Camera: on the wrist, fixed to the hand. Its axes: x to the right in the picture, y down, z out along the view.
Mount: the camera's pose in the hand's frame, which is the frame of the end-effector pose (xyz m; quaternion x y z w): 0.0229 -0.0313 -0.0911 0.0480 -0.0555 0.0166 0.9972
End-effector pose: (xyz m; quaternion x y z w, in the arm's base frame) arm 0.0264 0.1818 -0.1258 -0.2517 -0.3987 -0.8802 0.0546
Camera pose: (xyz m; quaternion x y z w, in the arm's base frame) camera -0.0391 0.1389 -0.1864 -0.3038 -0.4387 -0.8437 0.0590
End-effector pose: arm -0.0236 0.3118 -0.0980 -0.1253 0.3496 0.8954 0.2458
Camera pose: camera -0.0217 0.2771 -0.1907 -0.0576 0.3800 0.8871 0.2556
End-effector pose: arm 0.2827 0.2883 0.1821 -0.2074 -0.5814 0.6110 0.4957
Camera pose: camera 0.3600 0.3484 0.1965 -0.1588 -0.5745 0.6569 0.4618
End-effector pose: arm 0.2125 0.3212 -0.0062 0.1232 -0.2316 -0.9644 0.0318
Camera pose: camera 0.2132 0.3064 -0.1041 0.0670 -0.2811 -0.9569 0.0290
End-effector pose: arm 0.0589 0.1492 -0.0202 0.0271 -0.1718 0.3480 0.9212
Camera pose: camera 0.1224 0.1554 -0.0959 0.0877 -0.2062 0.3691 0.9020
